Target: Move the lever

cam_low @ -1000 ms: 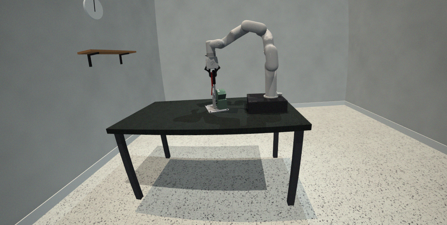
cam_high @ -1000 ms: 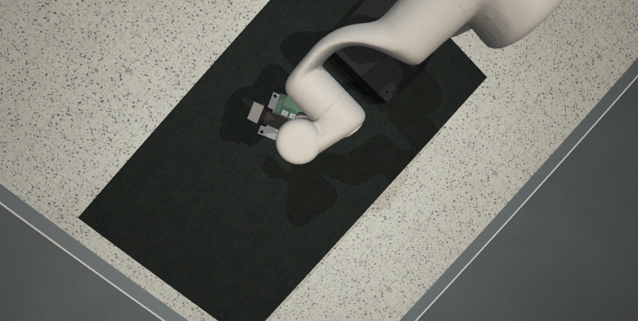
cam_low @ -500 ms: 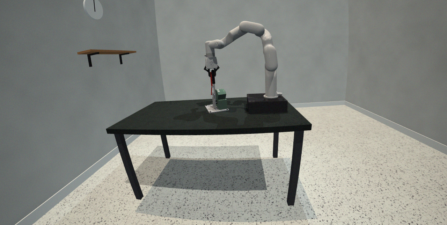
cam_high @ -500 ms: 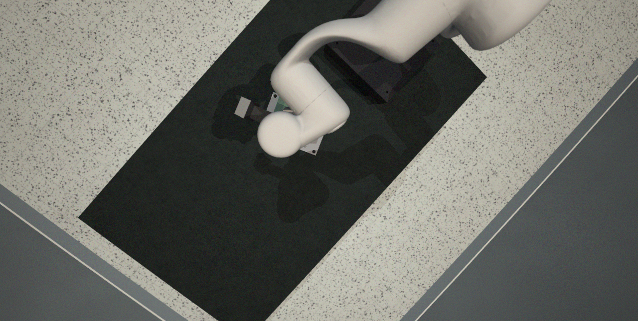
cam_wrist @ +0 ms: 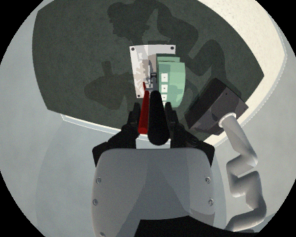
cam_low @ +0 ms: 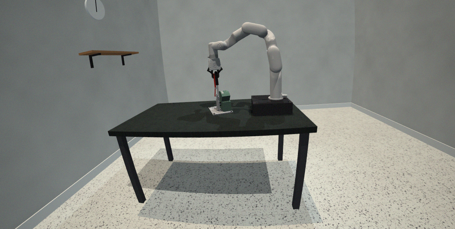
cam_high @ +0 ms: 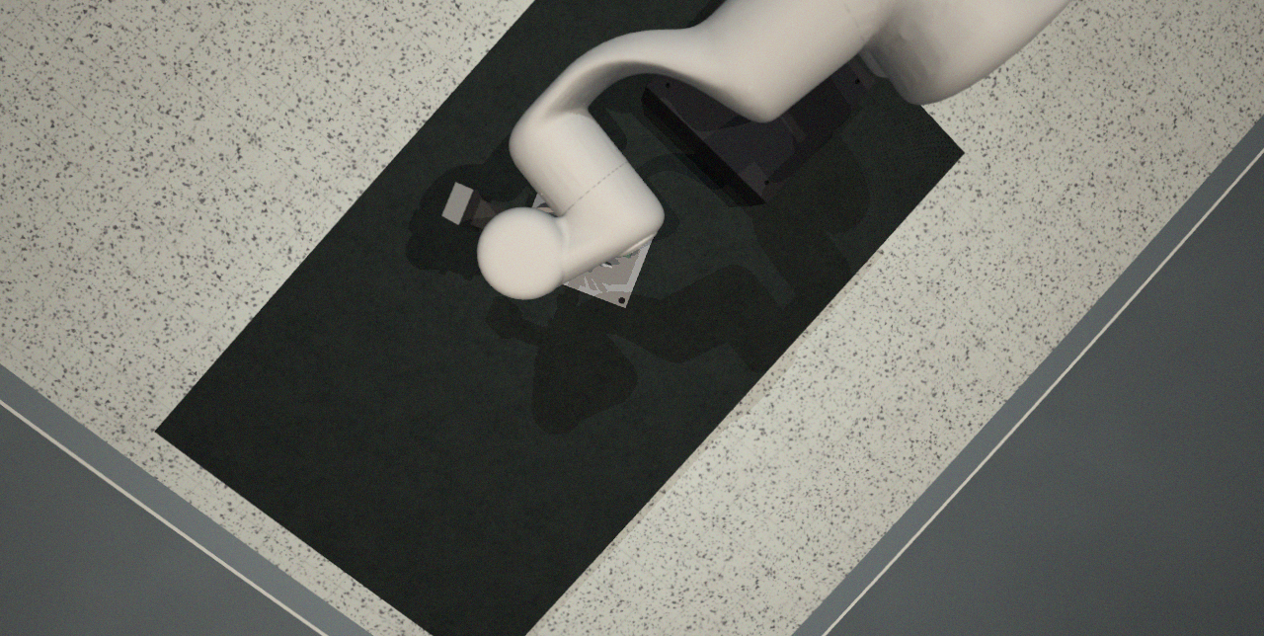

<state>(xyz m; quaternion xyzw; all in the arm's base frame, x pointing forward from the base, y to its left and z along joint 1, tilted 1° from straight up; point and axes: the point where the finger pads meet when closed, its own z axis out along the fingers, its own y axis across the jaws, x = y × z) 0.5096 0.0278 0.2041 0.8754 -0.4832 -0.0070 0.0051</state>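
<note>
My hand is 2 cm to the right of the red bar and 11 cm above it.
</note>
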